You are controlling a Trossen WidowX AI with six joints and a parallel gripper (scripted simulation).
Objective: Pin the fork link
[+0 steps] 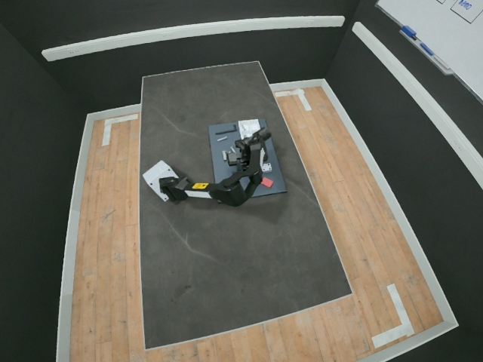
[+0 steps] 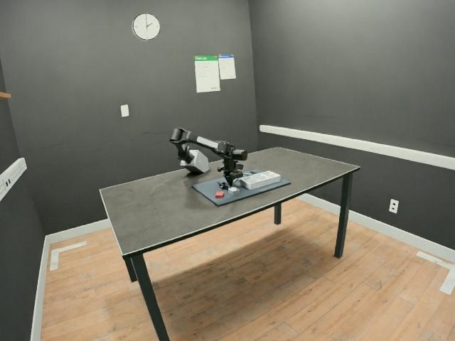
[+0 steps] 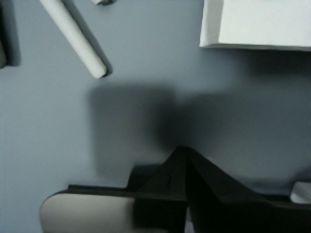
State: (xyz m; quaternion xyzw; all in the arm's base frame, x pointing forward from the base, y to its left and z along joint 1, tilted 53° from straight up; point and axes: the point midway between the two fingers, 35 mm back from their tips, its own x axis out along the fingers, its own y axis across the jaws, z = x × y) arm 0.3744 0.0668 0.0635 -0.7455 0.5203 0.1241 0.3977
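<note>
The eye plate lies 10 mm ahead of my hand, 40 mm to the right of it and 30 mm below it. The rest, counted from my hand: grey block: 80 mm ahead, 60 mm to the right, 20 mm below; then red block: 50 mm ahead, 130 mm to the right, 30 mm below; then blue-grey mat: 20 mm ahead, 60 mm to the left, 40 mm below.
</note>
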